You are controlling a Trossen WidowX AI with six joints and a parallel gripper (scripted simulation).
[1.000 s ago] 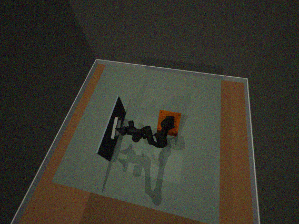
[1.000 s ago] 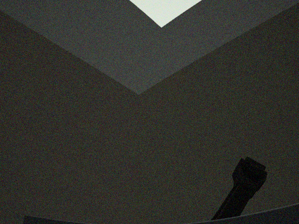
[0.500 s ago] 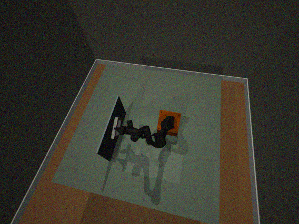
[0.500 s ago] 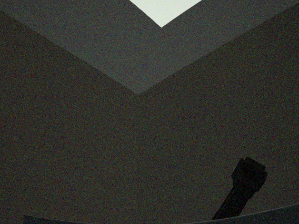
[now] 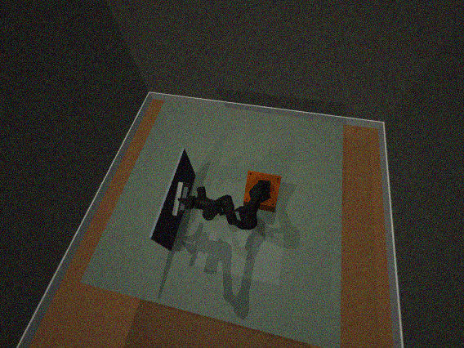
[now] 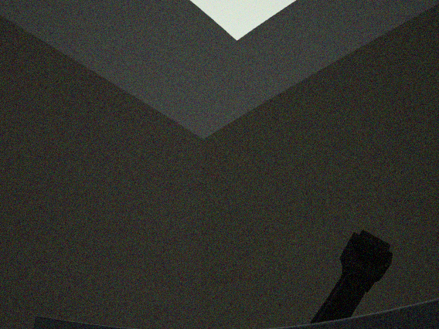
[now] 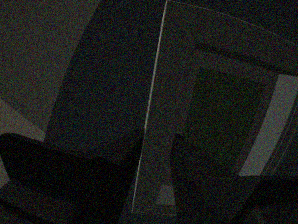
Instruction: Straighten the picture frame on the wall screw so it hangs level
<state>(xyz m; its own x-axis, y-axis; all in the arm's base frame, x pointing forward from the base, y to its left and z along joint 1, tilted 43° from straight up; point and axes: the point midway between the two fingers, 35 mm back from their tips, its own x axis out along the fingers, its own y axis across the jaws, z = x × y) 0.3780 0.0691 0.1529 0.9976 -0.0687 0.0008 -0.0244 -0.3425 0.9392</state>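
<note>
The picture frame lies 50 mm below my gripper tip, 20 mm to the right of it and 10 mm ahead of it. From my gripper tip the other things lie so: wall panel 60 mm below, 20 mm ahead, 10 mm to the right.
</note>
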